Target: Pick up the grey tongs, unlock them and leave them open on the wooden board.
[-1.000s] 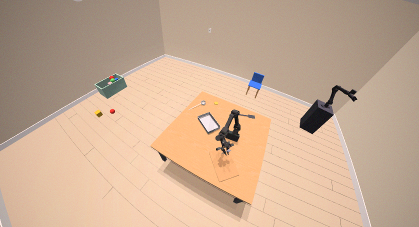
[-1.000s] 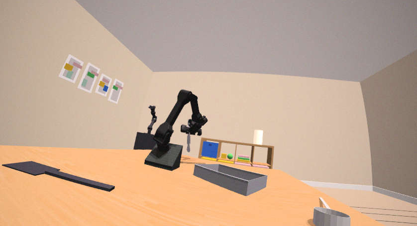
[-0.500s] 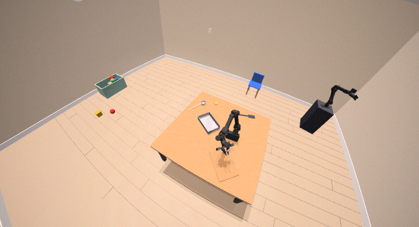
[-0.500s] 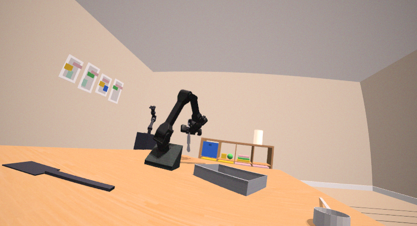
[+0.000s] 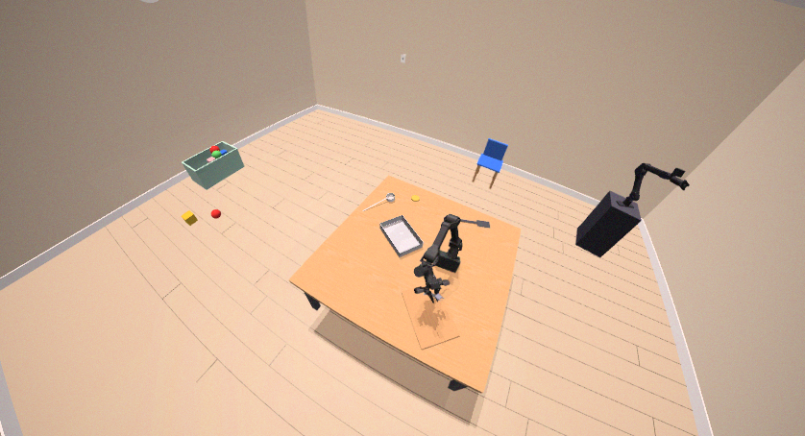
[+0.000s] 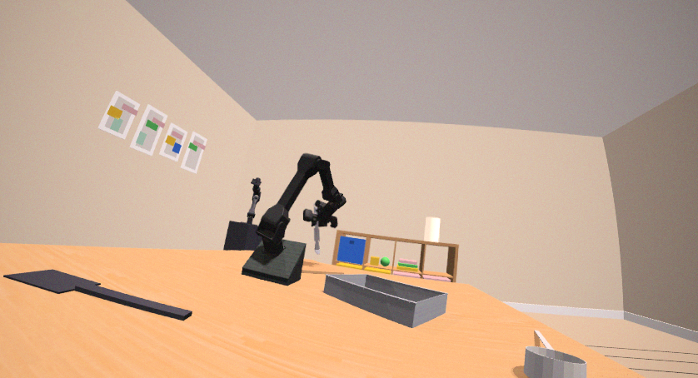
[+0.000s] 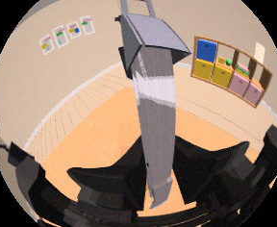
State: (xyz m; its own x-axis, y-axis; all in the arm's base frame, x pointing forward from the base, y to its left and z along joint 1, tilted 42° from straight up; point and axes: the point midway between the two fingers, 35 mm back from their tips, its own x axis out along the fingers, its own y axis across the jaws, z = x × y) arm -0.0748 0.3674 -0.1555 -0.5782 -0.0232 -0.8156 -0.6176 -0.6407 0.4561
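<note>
Now: gripper tip 1 cm short of the wooden board, 2 cm to the left of it and 20 cm above it. From my gripper tip the other things lie so: yellow thing: 62 cm ahead, 82 cm to the right, 20 cm below; grey roasting tin: 47 cm ahead, 39 cm to the right, 18 cm below; dark spatula: 8 cm ahead, 89 cm to the right, 21 cm below.
</note>
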